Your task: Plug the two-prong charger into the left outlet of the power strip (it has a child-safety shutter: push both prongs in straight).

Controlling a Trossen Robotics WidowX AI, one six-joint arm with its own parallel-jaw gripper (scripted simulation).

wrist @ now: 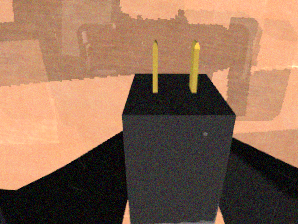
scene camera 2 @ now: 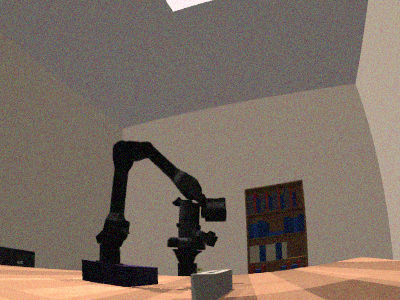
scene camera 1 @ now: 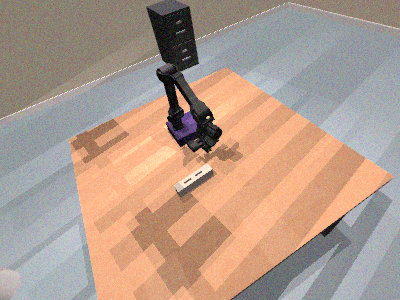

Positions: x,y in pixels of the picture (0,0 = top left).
Labels:
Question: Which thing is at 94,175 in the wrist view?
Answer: My gripper.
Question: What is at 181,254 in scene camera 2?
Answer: My gripper.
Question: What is my gripper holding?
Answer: A dark grey charger.

